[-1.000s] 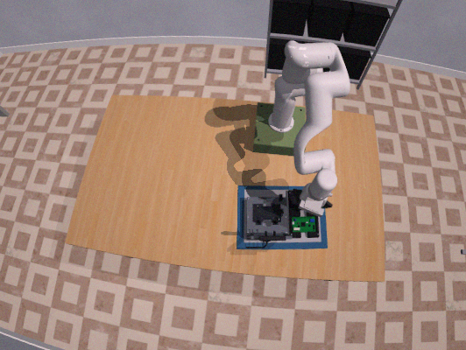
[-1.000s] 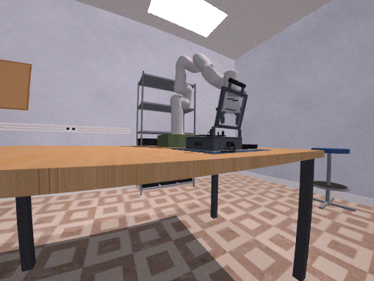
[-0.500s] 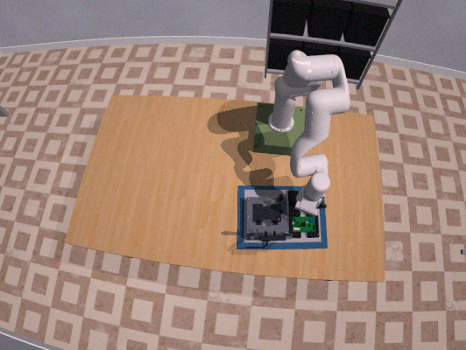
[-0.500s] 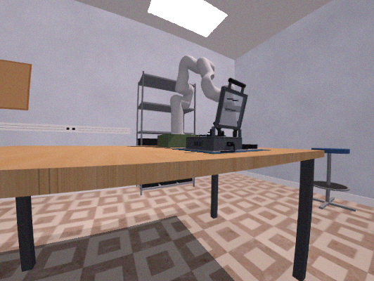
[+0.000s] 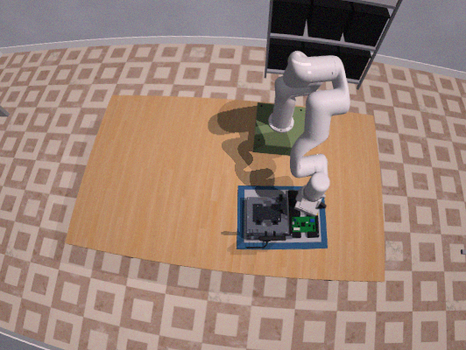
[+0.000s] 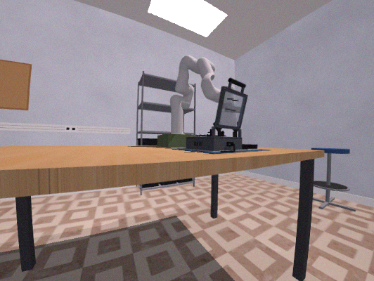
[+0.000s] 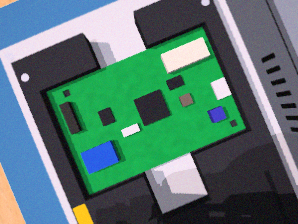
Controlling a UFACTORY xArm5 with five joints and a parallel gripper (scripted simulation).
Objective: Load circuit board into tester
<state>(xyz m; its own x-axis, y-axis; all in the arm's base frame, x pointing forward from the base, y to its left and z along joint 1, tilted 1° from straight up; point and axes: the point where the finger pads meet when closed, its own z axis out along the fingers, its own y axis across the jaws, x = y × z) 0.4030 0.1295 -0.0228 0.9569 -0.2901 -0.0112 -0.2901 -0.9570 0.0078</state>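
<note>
Right now the green circuit board is 8 cm ahead of my hand, 1 cm to the left of it and 5 cm below it. Also, from my hand: tester lid (18 cm ahead, 15 cm to the right, 12 cm above); tester (8 cm ahead, 12 cm to the right, 5 cm above).
</note>
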